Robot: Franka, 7 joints.
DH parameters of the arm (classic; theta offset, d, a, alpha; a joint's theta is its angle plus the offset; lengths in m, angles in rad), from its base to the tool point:
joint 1: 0 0.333 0 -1.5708
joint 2: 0 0 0 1.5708
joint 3: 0 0.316 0.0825 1.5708
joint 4: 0 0 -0.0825 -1.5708
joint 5: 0 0.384 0 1.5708
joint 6: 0 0 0.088 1.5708
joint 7: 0 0.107 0 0
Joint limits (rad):
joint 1: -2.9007..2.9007
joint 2: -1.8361..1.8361
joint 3: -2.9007..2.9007
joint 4: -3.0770..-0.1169
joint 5: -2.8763..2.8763
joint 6: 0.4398..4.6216
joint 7: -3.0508..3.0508
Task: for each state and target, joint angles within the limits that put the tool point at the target. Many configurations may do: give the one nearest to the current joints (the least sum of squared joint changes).
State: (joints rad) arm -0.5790 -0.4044 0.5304 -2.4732 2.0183 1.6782 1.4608
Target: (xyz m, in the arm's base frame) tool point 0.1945 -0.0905 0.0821
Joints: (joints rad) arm -0.8141 0.3520 0.1039 -2.9613 2.0398 2.0326 1.4608
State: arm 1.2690 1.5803 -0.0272 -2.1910 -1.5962 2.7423 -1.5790
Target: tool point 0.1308 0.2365 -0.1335
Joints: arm 1.2348 1.1535 -0.1624 -2.2504 -1.6111 2.7579 -1.5790
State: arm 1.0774 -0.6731 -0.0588 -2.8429 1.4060 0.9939 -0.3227
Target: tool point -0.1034 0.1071 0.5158
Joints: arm 1.3816 -1.1942 -0.0315 -2.9390 1.2975 0.5968 -0.3227
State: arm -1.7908 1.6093 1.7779 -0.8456 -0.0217 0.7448 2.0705
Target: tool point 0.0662 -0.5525 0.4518
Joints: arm -2.1878 1.6068 1.9088 -1.1560 0.0167 0.4398 2.0705
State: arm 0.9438 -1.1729 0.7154 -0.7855 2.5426 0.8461 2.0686
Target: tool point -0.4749 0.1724 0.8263
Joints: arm 0.4333 -0.9579 0.8216 -1.3290 2.3474 0.7508 2.0686
